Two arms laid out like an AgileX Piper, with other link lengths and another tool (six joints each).
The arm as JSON. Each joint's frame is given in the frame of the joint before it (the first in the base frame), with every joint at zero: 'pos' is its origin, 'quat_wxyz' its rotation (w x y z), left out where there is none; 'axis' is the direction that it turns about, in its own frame. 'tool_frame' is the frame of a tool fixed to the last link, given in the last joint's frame.
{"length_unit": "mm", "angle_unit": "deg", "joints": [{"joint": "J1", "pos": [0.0, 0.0, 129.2], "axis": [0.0, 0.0, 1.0]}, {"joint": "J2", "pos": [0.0, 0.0, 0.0], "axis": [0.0, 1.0, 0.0]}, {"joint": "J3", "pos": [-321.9, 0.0, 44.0], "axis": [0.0, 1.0, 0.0]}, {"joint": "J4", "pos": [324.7, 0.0, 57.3], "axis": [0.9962, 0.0, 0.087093]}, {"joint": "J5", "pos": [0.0, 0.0, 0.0], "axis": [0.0, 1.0, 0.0]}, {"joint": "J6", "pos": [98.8, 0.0, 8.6], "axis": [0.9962, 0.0, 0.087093]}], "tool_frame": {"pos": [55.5, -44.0, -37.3], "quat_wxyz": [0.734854, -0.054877, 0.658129, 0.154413]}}
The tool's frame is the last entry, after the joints.
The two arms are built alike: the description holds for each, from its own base.
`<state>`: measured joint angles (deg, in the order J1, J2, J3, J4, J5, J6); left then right.
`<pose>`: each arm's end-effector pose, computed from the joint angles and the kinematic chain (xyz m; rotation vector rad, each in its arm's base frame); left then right.
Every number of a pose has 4 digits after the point. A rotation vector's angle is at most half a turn.
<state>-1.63 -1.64 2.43 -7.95 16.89 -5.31 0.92 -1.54 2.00 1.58 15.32 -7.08</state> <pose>0.1394 -0.0623 0.1541 -0.2171 1.7923 0.1549 0.1448 -0.0444 0.1540 -0.1800 1.7349 0.3160</pose>
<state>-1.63 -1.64 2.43 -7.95 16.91 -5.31 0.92 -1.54 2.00 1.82 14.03 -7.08</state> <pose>0.1394 -0.0623 0.1540 -0.2170 1.7926 0.1549 0.1462 -0.0442 0.1570 -0.1793 1.7118 0.3166</pose>
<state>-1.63 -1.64 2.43 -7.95 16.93 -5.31 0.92 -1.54 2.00 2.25 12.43 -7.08</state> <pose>0.1394 -0.0623 0.1540 -0.2169 1.7929 0.1549 0.1479 -0.0438 0.1607 -0.1768 1.6829 0.3192</pose>
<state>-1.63 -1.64 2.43 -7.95 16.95 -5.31 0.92 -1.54 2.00 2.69 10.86 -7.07</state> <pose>0.1393 -0.0623 0.1539 -0.2169 1.7933 0.1549 0.1494 -0.0434 0.1643 -0.1737 1.6545 0.3221</pose>
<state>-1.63 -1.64 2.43 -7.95 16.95 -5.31 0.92 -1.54 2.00 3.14 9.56 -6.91</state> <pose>0.1393 -0.0623 0.1539 -0.2169 1.7933 0.1549 0.1505 -0.0429 0.1671 -0.1678 1.6302 0.3275</pose>
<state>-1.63 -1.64 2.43 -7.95 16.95 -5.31 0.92 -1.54 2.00 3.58 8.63 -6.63</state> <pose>0.1393 -0.0623 0.1539 -0.2169 1.7933 0.1549 0.1513 -0.0424 0.1689 -0.1597 1.6121 0.3353</pose>
